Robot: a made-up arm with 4 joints.
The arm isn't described. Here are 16 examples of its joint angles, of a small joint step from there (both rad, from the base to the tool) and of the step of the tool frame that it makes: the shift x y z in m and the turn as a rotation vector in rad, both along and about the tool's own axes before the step.
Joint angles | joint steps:
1: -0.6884 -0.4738 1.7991 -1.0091 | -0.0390 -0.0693 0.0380 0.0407
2: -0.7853 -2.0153 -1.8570 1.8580 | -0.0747 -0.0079 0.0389 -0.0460
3: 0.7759 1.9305 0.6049 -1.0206 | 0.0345 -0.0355 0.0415 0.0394
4: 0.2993 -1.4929 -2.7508 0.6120 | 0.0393 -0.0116 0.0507 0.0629
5: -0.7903 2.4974 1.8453 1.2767 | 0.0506 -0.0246 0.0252 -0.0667
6: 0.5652 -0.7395 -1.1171 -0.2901 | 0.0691 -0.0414 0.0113 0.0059
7: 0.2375 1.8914 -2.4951 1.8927 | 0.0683 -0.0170 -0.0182 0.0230
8: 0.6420 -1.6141 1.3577 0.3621 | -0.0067 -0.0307 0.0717 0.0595
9: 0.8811 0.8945 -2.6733 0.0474 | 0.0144 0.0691 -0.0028 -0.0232
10: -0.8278 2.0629 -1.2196 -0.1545 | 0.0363 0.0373 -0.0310 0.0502
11: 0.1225 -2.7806 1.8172 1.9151 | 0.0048 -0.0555 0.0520 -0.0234
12: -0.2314 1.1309 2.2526 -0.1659 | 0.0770 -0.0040 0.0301 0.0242
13: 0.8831 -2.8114 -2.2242 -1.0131 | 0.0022 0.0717 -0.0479 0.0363
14: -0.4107 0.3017 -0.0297 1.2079 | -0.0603 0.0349 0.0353 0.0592
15: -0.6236 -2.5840 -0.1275 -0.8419 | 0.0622 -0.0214 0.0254 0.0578
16: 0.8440 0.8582 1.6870 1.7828 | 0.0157 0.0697 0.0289 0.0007
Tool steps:
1: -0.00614 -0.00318 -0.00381 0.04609 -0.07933 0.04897
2: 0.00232 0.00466 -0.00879 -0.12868 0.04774 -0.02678
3: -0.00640 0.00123 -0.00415 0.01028 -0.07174 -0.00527
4: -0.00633 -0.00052 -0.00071 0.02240 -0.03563 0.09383
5: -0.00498 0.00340 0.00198 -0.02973 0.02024 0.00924
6: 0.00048 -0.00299 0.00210 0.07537 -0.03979 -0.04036
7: -0.00231 0.00019 0.00538 -0.01614 -0.06820 0.01062
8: -0.00778 0.00221 -0.00526 -0.02001 -0.06586 0.06463
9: 0.00549 0.00550 -0.00402 -0.07158 0.03377 -0.04109
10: 0.00088 0.00029 -0.00151 -0.00148 0.03496 0.05948
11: -0.00202 0.00283 -0.00549 -0.03358 0.07529 0.01939
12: -0.01088 -0.00445 -0.00015 0.04670 -0.09993 -0.00495
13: -0.00148 0.00542 0.00007 -0.05973 -0.00238 0.06916
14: -0.00227 -0.00045 0.00699 0.08438 -0.00208 0.05631
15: -0.00061 0.00107 0.00092 0.00581 0.03053 0.02881
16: -0.00149 0.00170 -0.00036 -0.04252 -0.05741 0.01802
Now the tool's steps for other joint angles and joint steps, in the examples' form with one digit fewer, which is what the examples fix.
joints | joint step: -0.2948 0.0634 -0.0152 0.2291 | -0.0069 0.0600 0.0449 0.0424
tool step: -0.0081 -0.0031 0.0025 0.0517 -0.0497 0.0713
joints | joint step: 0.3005 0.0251 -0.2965 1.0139 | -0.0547 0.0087 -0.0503 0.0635
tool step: 0.0033 -0.0045 0.0090 0.1233 0.0516 0.0148
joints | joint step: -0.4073 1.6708 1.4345 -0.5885 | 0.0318 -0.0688 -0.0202 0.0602
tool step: -0.0087 -0.0016 -0.0037 0.0051 -0.0577 0.0903
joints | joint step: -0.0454 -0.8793 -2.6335 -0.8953 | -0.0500 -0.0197 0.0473 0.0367
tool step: 0.0003 -0.0022 0.0001 0.0524 0.0096 -0.0273
